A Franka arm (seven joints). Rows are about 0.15 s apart.
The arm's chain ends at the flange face. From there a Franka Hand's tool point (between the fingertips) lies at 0.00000 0.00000 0.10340 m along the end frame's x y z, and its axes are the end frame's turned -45 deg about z.
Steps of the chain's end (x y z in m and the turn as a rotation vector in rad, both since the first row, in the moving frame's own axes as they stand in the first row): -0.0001, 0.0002, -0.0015, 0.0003, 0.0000, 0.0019; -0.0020, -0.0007, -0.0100, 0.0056, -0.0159, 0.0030; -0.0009, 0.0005, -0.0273, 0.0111, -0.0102, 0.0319; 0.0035, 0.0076, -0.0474, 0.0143, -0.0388, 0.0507; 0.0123, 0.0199, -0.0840, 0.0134, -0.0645, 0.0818; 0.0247, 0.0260, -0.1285, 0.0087, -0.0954, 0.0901
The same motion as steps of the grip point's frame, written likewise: -0.0002, 0.0000, -0.0015, 0.0002, 0.0002, 0.0019; -0.0017, -0.0035, -0.0100, 0.0152, -0.0073, 0.0030; -0.0009, -0.0018, -0.0273, 0.0151, 0.0006, 0.0319; -0.0046, 0.0039, -0.0475, 0.0375, -0.0173, 0.0507; -0.0089, 0.0169, -0.0842, 0.0551, -0.0361, 0.0818; -0.0069, 0.0280, -0.1290, 0.0736, -0.0613, 0.0901
